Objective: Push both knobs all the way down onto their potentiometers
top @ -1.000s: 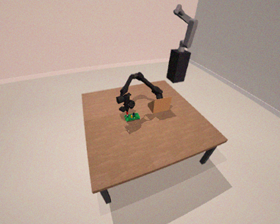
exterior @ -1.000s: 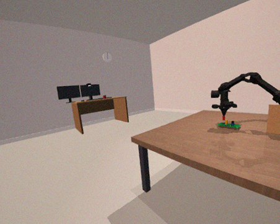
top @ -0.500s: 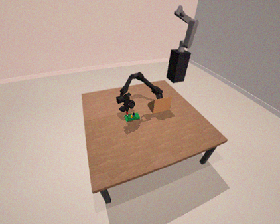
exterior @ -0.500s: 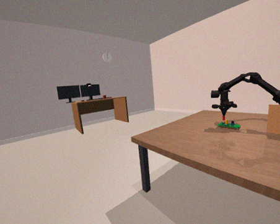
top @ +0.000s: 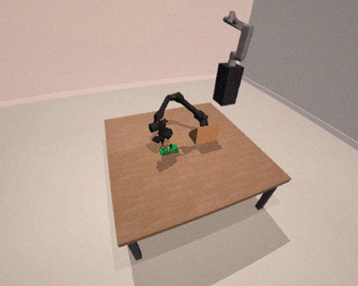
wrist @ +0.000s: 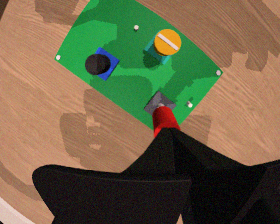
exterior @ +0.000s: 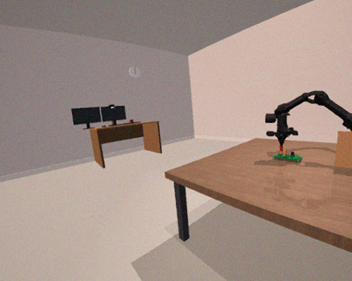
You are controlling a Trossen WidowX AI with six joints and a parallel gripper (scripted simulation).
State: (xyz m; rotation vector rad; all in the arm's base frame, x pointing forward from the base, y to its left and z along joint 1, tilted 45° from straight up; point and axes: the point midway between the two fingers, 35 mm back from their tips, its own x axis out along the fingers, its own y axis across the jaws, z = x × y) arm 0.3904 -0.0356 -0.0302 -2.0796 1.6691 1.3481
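Right now my gripper tip is 1 cm above the red knob. Round my gripper tip: yellow knob (5 cm to the left, 3 cm below, 3 cm behind).
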